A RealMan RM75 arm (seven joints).
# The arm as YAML. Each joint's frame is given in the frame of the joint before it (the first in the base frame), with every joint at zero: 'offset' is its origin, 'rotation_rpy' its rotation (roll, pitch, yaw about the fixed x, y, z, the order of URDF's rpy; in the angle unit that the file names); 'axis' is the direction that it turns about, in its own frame. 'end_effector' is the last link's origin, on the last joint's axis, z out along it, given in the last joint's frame.
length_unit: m
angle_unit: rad
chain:
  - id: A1
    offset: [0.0, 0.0, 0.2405]
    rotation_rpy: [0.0, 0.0, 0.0]
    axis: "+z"
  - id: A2
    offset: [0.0, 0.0, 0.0]
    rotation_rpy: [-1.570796, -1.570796, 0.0]
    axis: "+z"
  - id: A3
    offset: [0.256, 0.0, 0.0]
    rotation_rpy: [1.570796, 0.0, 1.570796]
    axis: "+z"
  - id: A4
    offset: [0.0, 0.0, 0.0]
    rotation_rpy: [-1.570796, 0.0, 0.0]
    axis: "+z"
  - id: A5
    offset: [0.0, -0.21, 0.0]
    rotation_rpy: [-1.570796, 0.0, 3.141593]
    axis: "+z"
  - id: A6
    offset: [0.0, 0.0, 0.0]
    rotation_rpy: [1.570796, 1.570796, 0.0]
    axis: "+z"
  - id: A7
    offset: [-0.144, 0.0, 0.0]
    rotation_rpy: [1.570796, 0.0, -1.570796]
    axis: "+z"
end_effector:
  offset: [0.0, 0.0, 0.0]
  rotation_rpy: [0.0, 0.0, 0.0]
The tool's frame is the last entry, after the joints.
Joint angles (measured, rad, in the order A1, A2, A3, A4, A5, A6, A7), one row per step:
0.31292, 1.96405, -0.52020, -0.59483, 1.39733, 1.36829, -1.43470
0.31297, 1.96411, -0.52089, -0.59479, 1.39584, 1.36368, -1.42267
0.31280, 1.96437, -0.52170, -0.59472, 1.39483, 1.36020, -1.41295
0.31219, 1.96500, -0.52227, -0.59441, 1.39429, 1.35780, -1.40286
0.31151, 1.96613, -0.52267, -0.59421, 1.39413, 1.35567, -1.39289
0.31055, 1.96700, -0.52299, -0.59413, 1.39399, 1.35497, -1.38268
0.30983, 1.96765, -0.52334, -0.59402, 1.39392, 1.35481, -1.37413
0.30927, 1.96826, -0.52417, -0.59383, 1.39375, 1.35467, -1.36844
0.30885, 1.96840, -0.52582, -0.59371, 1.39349, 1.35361, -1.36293
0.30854, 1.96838, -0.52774, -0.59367, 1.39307, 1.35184, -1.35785
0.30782, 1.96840, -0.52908, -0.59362, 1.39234, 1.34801, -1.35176
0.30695, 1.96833, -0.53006, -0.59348, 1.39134, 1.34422, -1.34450
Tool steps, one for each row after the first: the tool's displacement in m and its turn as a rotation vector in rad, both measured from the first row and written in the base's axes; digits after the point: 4 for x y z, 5 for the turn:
0.0006, 0.0002, -0.0001, -0.00235, 0.00662, -0.01032
0.0011, 0.0003, -0.0004, -0.00446, 0.01234, -0.01858
0.0015, 0.0001, -0.0008, -0.00673, 0.01971, -0.02677
0.0018, -0.0001, -0.0014, -0.00872, 0.02776, -0.03472
0.0020, -0.0005, -0.0018, -0.01115, 0.03633, -0.04194
0.0022, -0.0008, -0.0022, -0.01341, 0.04365, -0.04755
0.0022, -0.0010, -0.0026, -0.01563, 0.04851, -0.05126
0.0024, -0.0012, -0.0030, -0.01800, 0.05203, -0.05512
0.0026, -0.0012, -0.0033, -0.02023, 0.05450, -0.05907
0.0032, -0.0013, -0.0035, -0.02143, 0.05692, -0.06586
0.0040, -0.0015, -0.0036, -0.02276, 0.06024, -0.07364

